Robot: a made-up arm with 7 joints. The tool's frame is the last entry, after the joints. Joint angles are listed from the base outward. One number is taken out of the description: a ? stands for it. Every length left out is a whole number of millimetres.
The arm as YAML. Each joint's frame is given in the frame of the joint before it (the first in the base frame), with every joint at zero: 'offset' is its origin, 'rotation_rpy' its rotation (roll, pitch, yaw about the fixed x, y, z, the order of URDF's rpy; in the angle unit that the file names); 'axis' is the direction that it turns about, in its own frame. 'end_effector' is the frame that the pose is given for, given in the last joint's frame.
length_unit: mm
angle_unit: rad
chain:
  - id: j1
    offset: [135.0, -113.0, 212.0]
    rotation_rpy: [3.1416, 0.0, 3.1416]
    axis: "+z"
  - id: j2
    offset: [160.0, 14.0, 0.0]
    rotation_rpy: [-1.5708, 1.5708, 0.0]
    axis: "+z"
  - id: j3
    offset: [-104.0, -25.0, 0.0]
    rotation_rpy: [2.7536, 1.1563, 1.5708]
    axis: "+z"
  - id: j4
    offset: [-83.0, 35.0, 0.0]
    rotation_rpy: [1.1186, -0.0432, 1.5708]
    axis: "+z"
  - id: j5
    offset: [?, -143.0, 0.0]
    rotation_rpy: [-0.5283, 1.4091, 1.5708]
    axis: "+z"
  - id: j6
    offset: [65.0, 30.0, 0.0]
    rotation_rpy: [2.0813, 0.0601, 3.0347]
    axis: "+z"
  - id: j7
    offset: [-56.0, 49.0, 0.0]
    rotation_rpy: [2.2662, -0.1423, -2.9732]
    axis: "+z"
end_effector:
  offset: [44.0, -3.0, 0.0]
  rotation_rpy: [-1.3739, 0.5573, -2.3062]
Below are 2 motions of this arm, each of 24 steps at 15 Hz.
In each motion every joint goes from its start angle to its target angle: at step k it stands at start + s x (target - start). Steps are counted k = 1, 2, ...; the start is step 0. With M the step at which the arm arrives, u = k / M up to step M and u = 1 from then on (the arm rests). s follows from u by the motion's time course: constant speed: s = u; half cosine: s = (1 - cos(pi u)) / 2; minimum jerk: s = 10 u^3 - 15 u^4 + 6 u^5.
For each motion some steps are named. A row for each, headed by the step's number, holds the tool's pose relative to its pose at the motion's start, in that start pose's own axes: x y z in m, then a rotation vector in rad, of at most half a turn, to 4 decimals.
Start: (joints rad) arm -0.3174 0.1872 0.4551 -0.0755 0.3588 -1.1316 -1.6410
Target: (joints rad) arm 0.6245 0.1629 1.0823 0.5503 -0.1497 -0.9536 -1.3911
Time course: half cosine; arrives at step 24
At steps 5, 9, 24:
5: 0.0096 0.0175 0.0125 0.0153 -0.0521 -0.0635
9: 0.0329 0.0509 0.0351 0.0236 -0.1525 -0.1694
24: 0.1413 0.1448 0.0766 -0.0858 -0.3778 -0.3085

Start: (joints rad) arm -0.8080 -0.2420 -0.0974 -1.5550 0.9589 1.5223 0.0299
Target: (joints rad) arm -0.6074 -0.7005 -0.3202 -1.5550 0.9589 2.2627 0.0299
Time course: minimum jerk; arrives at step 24
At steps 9, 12, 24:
9: 0.0138 0.0039 0.0636 -0.0183 0.2907 -0.0885
12: 0.0340 0.0059 0.1098 -0.0407 0.5267 -0.1551
24: 0.0986 0.0060 0.1883 -0.1115 1.0454 -0.2820

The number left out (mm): 50.0
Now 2 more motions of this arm.
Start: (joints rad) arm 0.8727 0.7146 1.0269 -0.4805 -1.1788 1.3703 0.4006
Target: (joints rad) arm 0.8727 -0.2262 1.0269 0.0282 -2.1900 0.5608 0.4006
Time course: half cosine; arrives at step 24
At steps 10, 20, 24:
10: -0.0299 -0.0904 0.0274 0.4189 -0.2561 0.4487
20: -0.0005 -0.1845 -0.0278 1.0025 -0.8560 1.0182
24: 0.0077 -0.1885 -0.0364 1.0602 -0.9398 1.0774

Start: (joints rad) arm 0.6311 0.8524 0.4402 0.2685 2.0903 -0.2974 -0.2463
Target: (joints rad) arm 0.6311 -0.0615 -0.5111 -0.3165 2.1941 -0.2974 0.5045
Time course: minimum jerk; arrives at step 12
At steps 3, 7, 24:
3: -0.0130 0.0064 0.0018 -0.0492 -0.0207 0.1019
7: -0.0443 0.0309 0.0250 -0.1167 -0.0513 0.4920
24: -0.0294 0.0510 0.0376 -0.0624 -0.0406 0.5430

